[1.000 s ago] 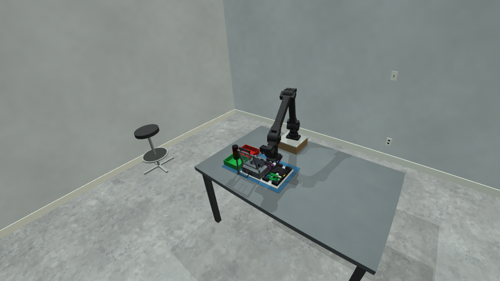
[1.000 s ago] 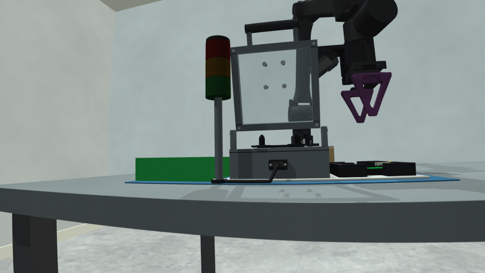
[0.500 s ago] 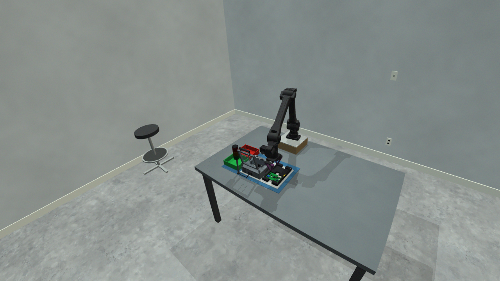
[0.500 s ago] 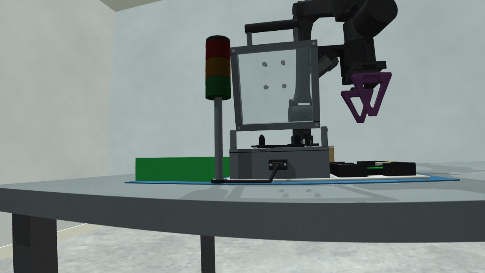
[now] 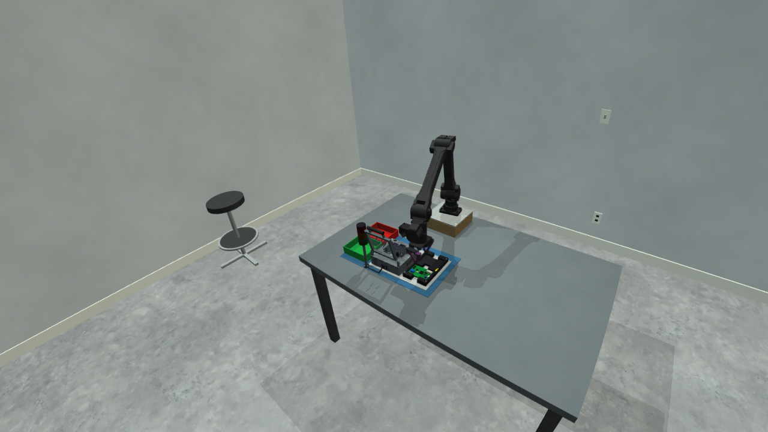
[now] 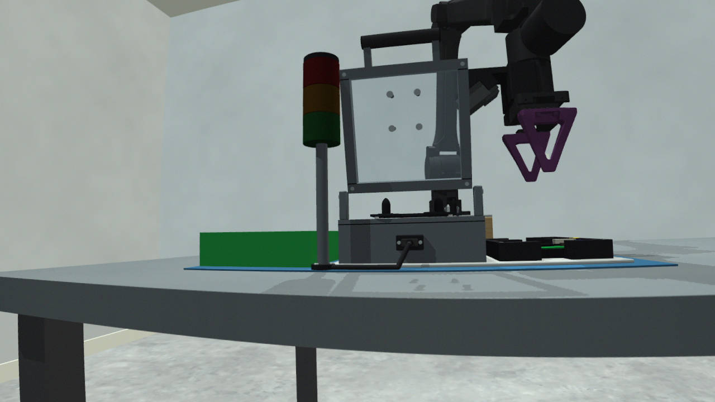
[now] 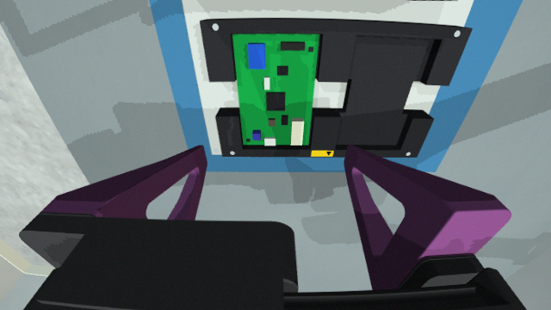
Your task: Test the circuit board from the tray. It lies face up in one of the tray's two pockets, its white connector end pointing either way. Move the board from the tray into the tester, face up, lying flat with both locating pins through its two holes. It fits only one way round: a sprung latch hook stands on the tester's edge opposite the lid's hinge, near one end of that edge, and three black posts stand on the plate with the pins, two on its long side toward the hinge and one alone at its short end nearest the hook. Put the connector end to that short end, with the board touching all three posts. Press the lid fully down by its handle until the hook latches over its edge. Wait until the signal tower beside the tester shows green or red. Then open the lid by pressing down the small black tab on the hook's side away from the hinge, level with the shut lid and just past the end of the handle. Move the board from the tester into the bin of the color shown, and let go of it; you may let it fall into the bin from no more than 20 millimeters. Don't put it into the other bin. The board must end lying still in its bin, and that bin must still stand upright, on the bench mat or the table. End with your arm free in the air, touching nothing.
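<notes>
The green circuit board lies 10 cm below my hand. The rest, counted from my hand: black tester plate: 6 cm behind, 16 cm to the right, 5 cm below; then black latch hook: 12 cm behind, 10 cm to the right, 3 cm below; then clear lid: 6 cm ahead, 18 cm to the right, 6 cm above.
</notes>
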